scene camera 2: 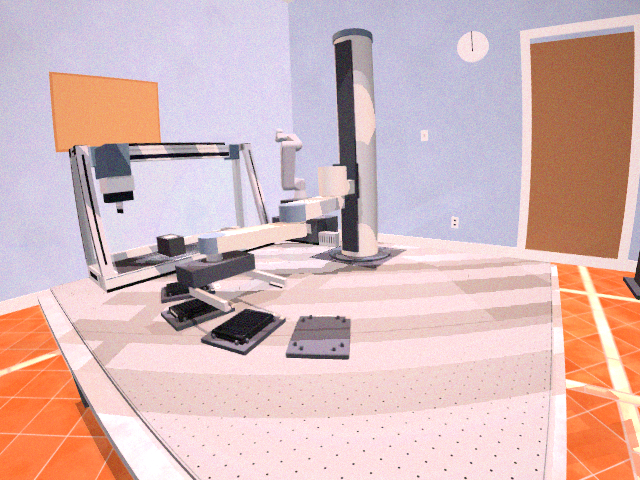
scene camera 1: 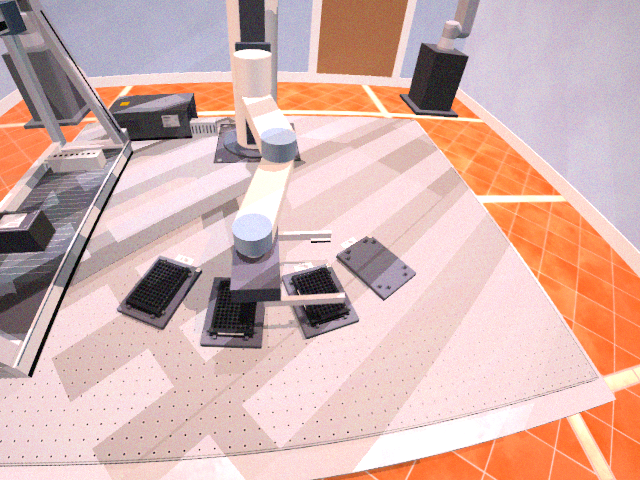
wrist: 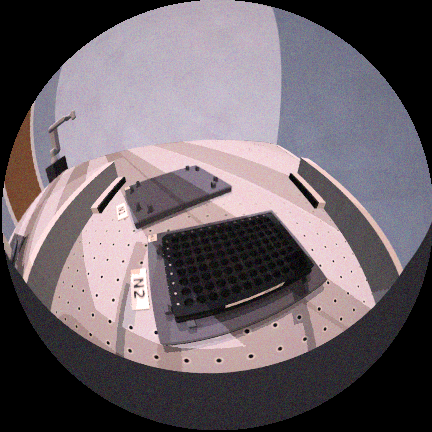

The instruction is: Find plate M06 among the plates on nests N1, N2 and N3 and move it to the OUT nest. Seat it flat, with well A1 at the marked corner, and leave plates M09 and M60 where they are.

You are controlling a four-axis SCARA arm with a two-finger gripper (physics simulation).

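Seen in the pictures: gripper, between the fingertips: (scene camera 2: 258, 294) (scene camera 1: 336, 263) (wrist: 205, 162); arm's base, origin of its link: (scene camera 2: 359, 256).
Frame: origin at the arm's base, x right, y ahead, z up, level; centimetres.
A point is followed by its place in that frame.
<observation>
My gripper (scene camera 1: 329, 267) @(z 10.6, x -16.2, y 68.7 cm) (scene camera 2: 254, 294) @(z 10.6, x -16.2, y 68.7 cm) (wrist: 205, 162) @(z 10.6, x -16.2, y 68.7 cm) is open and empty, above and beside nest N2 (scene camera 1: 308, 330) @(z 2.5, x -9.4, y 78.9 cm) (scene camera 2: 245, 349) @(z 2.5, x -20.3, y 77.0 cm) (wrist: 165, 325) @(z 2.5, x -6.8, y 65.0 cm). A black well plate (scene camera 1: 312, 281) @(z 3.7, x -11.7, y 67.7 cm) (scene camera 2: 242, 324) @(z 3.8, x -13.4, y 71.9 cm) (wrist: 235, 260) @(z 3.1, x -12.6, y 71.0 cm) lies on N2; the label strip on its long side is unreadable. Nest N1 (scene camera 1: 376, 266) @(z 2.5, x -28.1, y 63.9 cm) (scene camera 2: 320, 330) @(z 2.5, x -27.6, y 62.2 cm) (wrist: 172, 195) @(z 2.5, x -24.9, y 63.6 cm) is bare, with its small posts showing. Another black plate (scene camera 1: 227, 310) @(z 3.6, x 6.7, y 73.5 cm) (scene camera 2: 191, 310) @(z 3.6, x 3.5, y 75.1 cm) lies on the OUT nest (scene camera 1: 207, 338) @(z 2.5, x 10.6, y 79.0 cm), partly hidden by the gripper body. A third black plate (scene camera 1: 157, 286) @(z 3.6, x 22.4, y 66.5 cm) lies on nest N3 (scene camera 1: 160, 321) @(z 2.5, x 20.7, y 74.5 cm). I cannot read which plate is M06.
A gantry frame (scene camera 1: 77, 253) @(z 3.2, x 45.0, y 55.0 cm) stands at the left in scene camera 1, with a black box (scene camera 1: 28, 235) @(z 11.6, x 52.3, y 56.5 cm) on its deck. A dark controller box (scene camera 1: 149, 118) @(z 10.1, x 39.0, y -3.5 cm) stands behind it. My arm's column (scene camera 2: 364, 155) @(z 40.9, x -5.8, y 4.7 cm) rises at the back of the table.
</observation>
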